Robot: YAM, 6 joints.
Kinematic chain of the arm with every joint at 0, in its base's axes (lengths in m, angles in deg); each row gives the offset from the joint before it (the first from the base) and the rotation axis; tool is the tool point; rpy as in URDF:
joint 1: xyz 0 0 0.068 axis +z
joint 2: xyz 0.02 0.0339 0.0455 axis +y
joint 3: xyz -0.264 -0.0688 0 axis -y
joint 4: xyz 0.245 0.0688 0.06 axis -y
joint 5: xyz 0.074 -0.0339 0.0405 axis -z
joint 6: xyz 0.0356 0 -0.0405 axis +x
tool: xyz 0 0 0 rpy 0 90 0
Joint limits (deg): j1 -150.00..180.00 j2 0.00..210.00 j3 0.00..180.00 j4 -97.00..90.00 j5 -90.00..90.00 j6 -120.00..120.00
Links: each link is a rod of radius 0.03 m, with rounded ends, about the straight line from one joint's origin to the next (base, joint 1, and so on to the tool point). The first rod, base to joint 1, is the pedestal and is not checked.
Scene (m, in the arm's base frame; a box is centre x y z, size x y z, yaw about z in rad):
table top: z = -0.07
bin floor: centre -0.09 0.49 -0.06 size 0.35 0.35 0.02 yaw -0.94
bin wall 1: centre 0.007 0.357 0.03 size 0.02 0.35 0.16 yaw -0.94
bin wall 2: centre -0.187 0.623 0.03 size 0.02 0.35 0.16 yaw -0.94
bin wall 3: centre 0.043 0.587 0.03 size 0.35 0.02 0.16 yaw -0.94
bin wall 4: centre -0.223 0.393 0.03 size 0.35 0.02 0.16 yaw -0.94
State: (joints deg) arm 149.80 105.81 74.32 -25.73 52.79 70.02
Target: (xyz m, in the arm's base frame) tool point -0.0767 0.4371 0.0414
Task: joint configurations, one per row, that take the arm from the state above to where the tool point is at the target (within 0.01 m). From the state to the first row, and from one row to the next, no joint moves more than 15 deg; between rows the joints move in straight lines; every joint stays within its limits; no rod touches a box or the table.
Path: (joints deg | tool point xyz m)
1: 137.32 110.41 76.04 -26.07 61.96 74.77 | -0.2676 0.2895 0.1932
2: 124.84 115.00 77.75 -26.42 71.14 79.51 | -0.2013 0.3482 0.1756
3: 112.37 119.60 79.47 -26.76 80.31 84.26 | -0.1227 0.3905 0.1574
4: 107.96 128.60 82.03 -21.96 65.91 77.14 | -0.1014 0.4182 0.1008
5: 103.55 137.61 84.59 -17.16 51.51 70.02 | -0.0767 0.4371 0.0414

